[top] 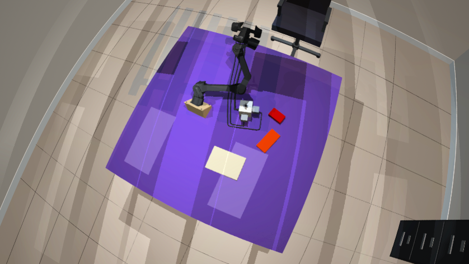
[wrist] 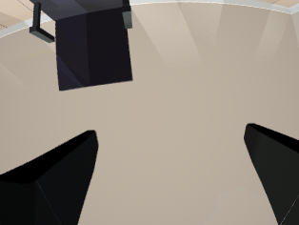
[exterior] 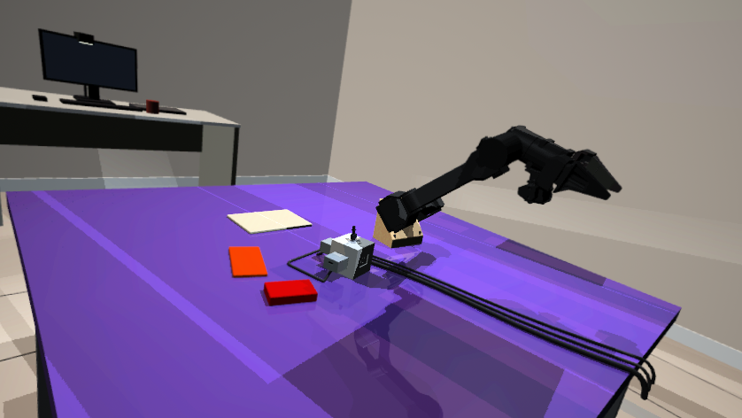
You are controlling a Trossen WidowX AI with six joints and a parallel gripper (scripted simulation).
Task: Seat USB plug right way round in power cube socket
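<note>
Right now my gripper tip is 210 mm short of the dark USB plug, 430 mm to the left of it and 230 mm above it. The rest, counted from my gripper tip: cream plate (260 mm ahead, 780 mm to the right, 320 mm below); orange slab (420 mm ahead, 530 mm to the right, 320 mm below); red block (390 mm ahead, 360 mm to the right, 310 mm below).
</note>
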